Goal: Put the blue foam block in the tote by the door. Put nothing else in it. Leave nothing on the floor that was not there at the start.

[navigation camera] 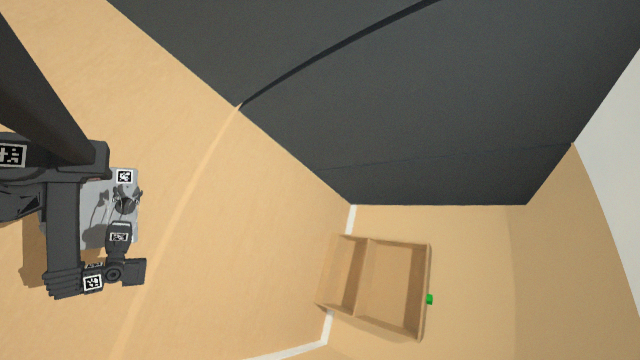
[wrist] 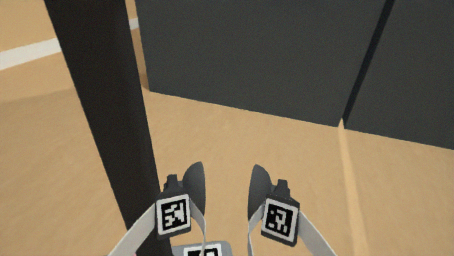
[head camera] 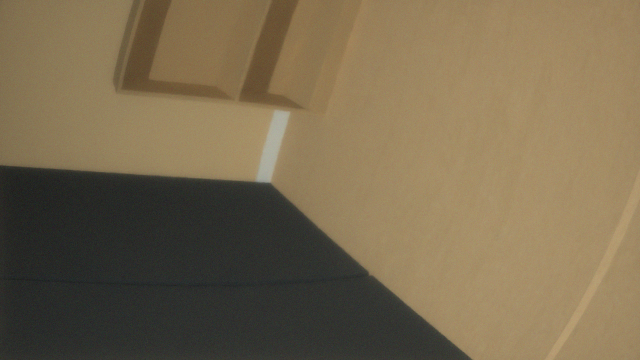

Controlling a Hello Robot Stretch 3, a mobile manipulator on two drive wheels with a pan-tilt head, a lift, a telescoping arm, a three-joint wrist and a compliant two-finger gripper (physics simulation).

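Pixels of known places: gripper, fingertip midpoint: (navigation camera: 129, 185) (wrist: 226, 182); robot's base, origin of the base link: (navigation camera: 125, 204).
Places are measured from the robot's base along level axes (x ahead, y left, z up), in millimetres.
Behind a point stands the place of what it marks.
Observation:
My gripper (navigation camera: 127, 193) @[x 18, y 81, z 398 mm] (wrist: 226, 182) @[x 18, y 81, z 398 mm] is open, with its two dark fingertips apart and bare floor showing between them in the wrist view. In the navigation view it is folded in over the robot's grey base (navigation camera: 95, 200) @[x -99, y 28, z 160 mm], at the left. The blue foam block does not show in the head, navigation or wrist view. The tote by the door does not show in these views either.
A large dark panelled block (head camera: 150, 230) (navigation camera: 400, 100) (wrist: 250, 60) stands on the floor. Beyond it is a wooden shelf unit (head camera: 266, 50) @[x 1921, y -786, z 273 mm] (navigation camera: 354, 280) @[x 1818, y -985, z 286 mm] with a small green object (navigation camera: 429, 299) @[x 1685, y -915, z 1086 mm] at its outer side. My dark mast (navigation camera: 45, 90) @[x -47, y 141, z 1000 mm] (wrist: 100, 100) @[x -70, y 116, z 456 mm] crosses the left.

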